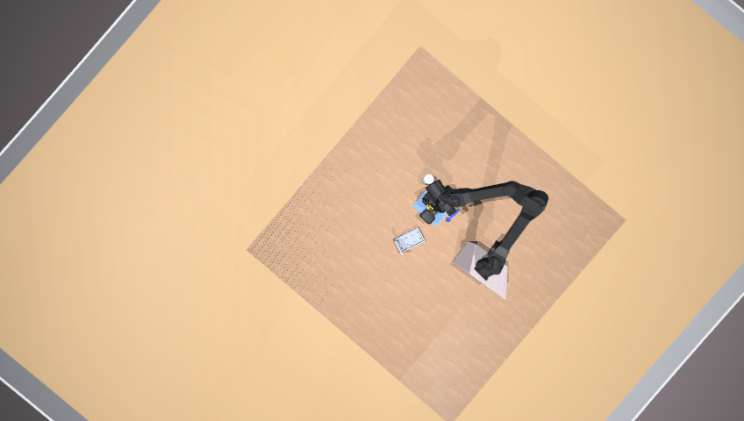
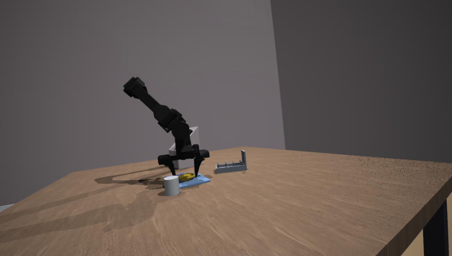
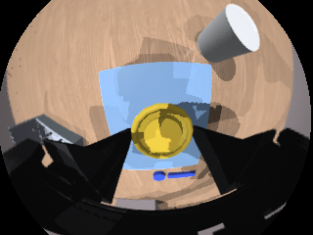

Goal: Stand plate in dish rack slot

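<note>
My gripper tip is now right at the blue mat. Round my gripper tip: yellow plate: 10 mm above; then white cup: 110 mm ahead, 60 mm to the right, 20 mm above; then blue utensil: 100 mm behind, 20 mm to the right.
</note>
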